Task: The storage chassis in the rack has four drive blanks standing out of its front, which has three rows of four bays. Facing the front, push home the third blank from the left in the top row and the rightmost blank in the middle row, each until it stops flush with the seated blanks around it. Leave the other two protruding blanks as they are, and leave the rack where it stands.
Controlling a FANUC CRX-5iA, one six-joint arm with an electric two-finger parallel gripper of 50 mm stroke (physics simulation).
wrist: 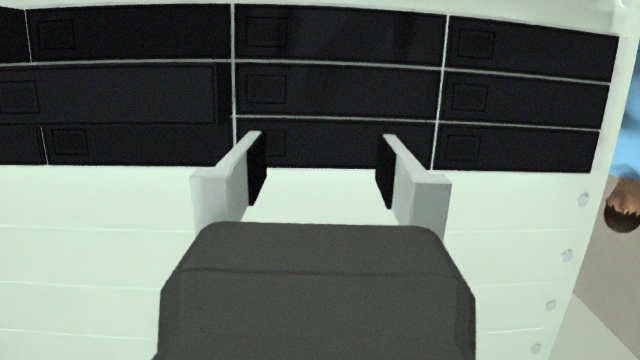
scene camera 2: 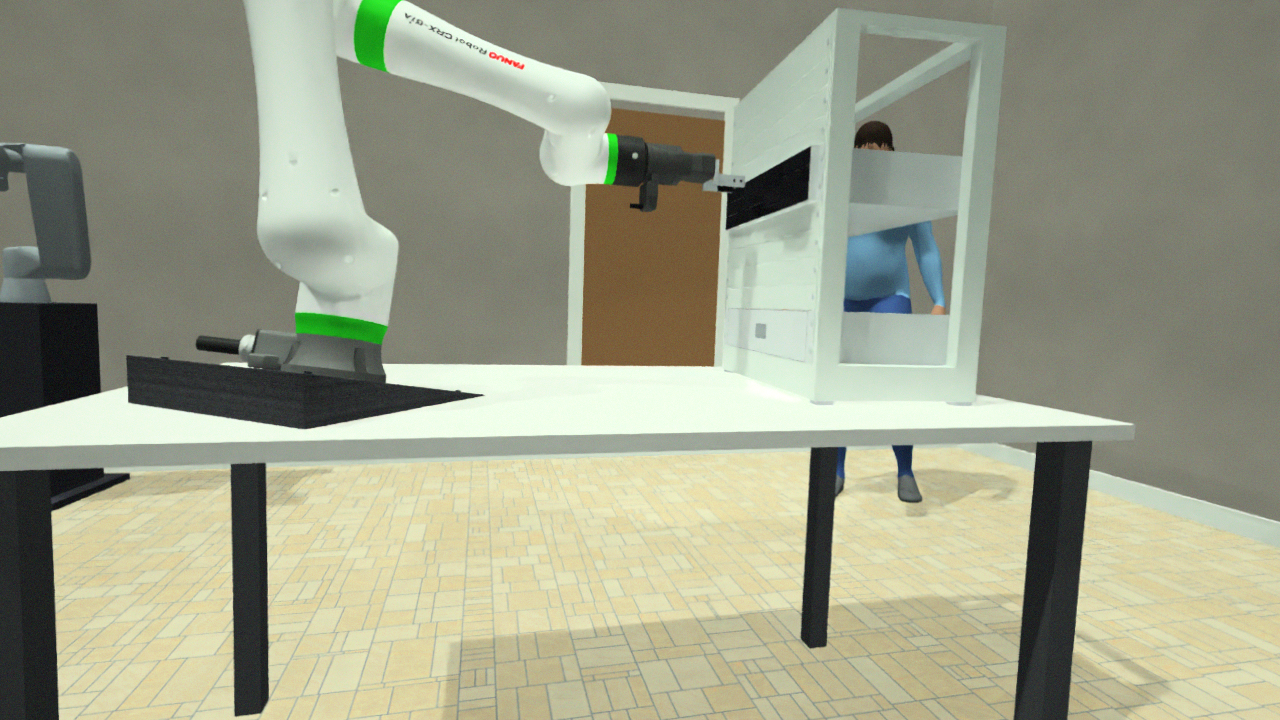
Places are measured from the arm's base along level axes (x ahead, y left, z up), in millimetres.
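Where they show: gripper, fingertip midpoint: (wrist: 321,155) (scene camera 2: 738,184).
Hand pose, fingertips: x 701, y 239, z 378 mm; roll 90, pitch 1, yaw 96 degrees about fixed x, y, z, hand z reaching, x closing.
After its pixels a point has its place.
The wrist view is upside down: its right is the front's left. The storage chassis (scene camera 2: 775,186) {x 725, y 87, z 348 mm} is black, in the white rack (scene camera 2: 842,268) {x 794, y -54, z 198 mm}. The top row's third blank (wrist: 145,147) {x 735, y 147, z 382 mm} looks flush, though the protruding blank beside it partly hides it. The middle row's third blank (wrist: 120,95) {x 699, y 152, z 351 mm} stands out, its side face showing. The middle row's rightmost blank does not show in the wrist view; in the scene view the bays cannot be told apart. My gripper (scene camera 2: 737,182) {x 701, y 240, z 378 mm} (wrist: 321,155) {x 701, y 240, z 378 mm} is open and empty at the chassis front, by the top row's second blank (wrist: 325,145) {x 732, y 245, z 380 mm}. Contact cannot be told.
Blanks in the two leftmost columns look flush. White panels (wrist: 90,200) {x 751, y 101, z 420 mm} lie above the chassis, and a shelf ledge (scene camera 2: 778,221) {x 750, y 132, z 293 mm} runs below it. The rack stands on the white table (scene camera 2: 537,398) {x 311, y -15, z -26 mm}. A person (scene camera 2: 881,259) stands beyond the rack, and a brown door (scene camera 2: 648,277) is behind.
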